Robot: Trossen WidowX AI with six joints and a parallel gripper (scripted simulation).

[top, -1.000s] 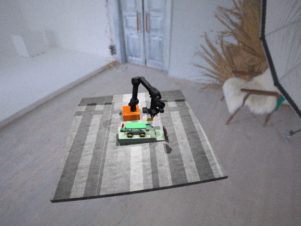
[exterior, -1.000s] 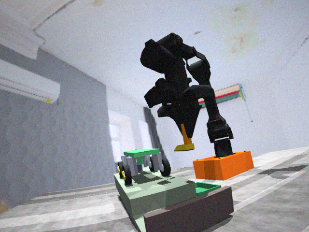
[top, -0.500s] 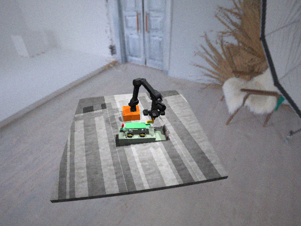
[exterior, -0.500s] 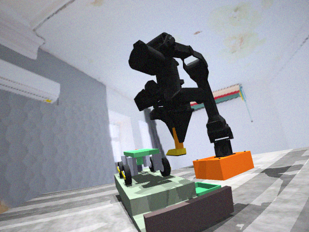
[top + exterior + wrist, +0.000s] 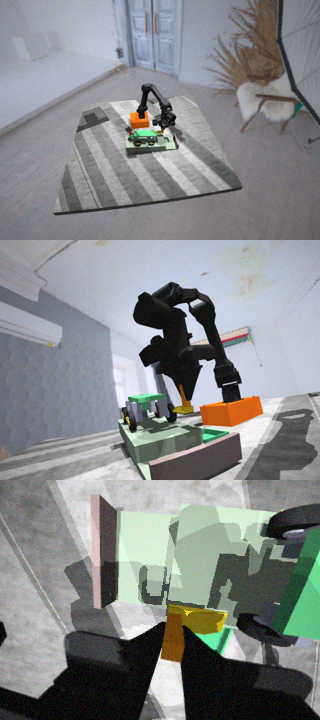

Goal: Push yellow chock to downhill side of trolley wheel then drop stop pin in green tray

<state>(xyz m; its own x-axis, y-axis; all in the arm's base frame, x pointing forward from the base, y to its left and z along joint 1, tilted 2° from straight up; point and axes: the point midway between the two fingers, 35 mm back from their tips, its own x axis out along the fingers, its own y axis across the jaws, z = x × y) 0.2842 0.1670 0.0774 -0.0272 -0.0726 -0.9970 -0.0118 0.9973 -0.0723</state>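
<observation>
Right now my gripper tip is 28 cm to the left of the red-headed stop pin, 4 cm short of it and 1 cm below it. Round my gripper tip: brown end wall: 11 cm to the left, 9 cm below, 5 cm ahead; then trolley: 16 cm to the right, 6 cm ahead, 1 cm below; then yellow chock: 2 cm to the right, 1 cm below.
</observation>
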